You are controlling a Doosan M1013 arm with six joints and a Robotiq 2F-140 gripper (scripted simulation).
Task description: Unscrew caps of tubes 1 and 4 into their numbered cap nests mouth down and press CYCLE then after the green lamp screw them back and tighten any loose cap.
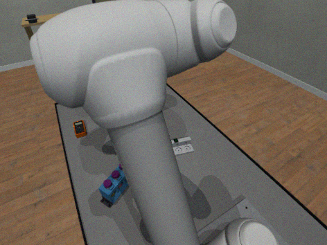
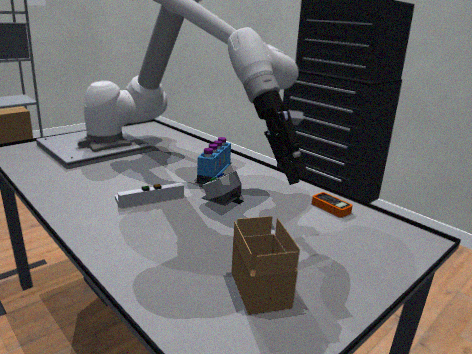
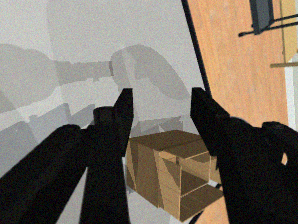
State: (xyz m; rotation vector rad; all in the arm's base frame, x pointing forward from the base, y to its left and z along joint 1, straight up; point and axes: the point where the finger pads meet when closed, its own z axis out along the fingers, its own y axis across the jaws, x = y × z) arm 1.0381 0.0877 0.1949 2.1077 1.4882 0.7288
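The purple cap is 580 mm behind my hand, 230 mm to the left of it and 110 mm below it. From my hand the other things lie so: orange meter (290 mm to the left, 210 mm below, 60 mm behind); grey key housing (350 mm behind, 170 mm below, 40 mm to the left); green ready key (360 mm behind, 160 mm below, 20 mm to the left).
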